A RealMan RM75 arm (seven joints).
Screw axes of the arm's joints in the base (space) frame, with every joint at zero. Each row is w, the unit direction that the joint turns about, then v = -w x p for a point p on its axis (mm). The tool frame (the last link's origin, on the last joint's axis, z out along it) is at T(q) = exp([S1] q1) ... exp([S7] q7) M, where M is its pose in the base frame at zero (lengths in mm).
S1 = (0, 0, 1, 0, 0, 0)
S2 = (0, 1, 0, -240.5, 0, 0)
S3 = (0, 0, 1, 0, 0, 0)
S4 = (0, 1, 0, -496.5, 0, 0)
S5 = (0, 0, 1, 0, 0, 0)
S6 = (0, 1, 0, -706.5, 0, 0)
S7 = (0, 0, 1, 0, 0, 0)
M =
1 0 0 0
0 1 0 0
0 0 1 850.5
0 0 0 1
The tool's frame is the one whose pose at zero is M.
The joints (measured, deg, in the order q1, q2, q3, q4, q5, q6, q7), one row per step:
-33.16, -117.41, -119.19, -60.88, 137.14, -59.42, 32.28
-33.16, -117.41, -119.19, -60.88, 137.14, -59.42, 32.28
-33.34, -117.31, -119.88, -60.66, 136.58, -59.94, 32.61
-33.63, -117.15, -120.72, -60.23, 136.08, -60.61, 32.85
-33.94, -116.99, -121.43, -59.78, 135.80, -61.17, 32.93
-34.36, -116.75, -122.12, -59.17, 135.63, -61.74, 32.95
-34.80, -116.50, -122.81, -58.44, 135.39, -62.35, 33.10
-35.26, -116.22, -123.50, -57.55, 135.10, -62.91, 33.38
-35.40, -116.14, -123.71, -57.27, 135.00, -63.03, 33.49
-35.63, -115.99, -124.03, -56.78, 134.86, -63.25, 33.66
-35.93, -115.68, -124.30, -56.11, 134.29, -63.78, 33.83
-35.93, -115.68, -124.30, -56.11, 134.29, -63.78, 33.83
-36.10, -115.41, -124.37, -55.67, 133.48, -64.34, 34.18
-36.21, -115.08, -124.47, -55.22, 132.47, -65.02, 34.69
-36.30, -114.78, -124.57, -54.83, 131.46, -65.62, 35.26
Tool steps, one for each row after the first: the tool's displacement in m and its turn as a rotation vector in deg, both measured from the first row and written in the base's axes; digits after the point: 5 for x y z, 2 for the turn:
0.00000, 0.00000, 0.00000, 0.00, 0.00, 0.00
0.00025, 0.00016, 0.00137, -0.08, -0.71, 0.04
0.00004, 0.00036, 0.00278, -0.27, -1.51, 0.29
-0.00029, 0.00068, 0.00391, -0.46, -2.14, 0.60
-0.00074, 0.00130, 0.00505, -0.72, -2.66, 0.97
-0.00125, 0.00177, 0.00578, -1.11, -3.21, 1.29
-0.00205, 0.00225, 0.00625, -1.55, -3.75, 1.59
-0.00228, 0.00248, 0.00639, -1.64, -3.91, 1.65
-0.00279, 0.00276, 0.00656, -1.85, -4.15, 1.79
-0.00269, 0.00290, 0.00668, -2.34, -4.75, 1.91
-0.00269, 0.00290, 0.00668, -2.34, -4.75, 1.91
-0.00179, 0.00270, 0.00660, -2.89, -5.35, 1.71
-0.00104, 0.00220, 0.00689, -3.48, -6.04, 1.42
-0.00014, 0.00181, 0.00733, -3.98, -6.71, 1.04

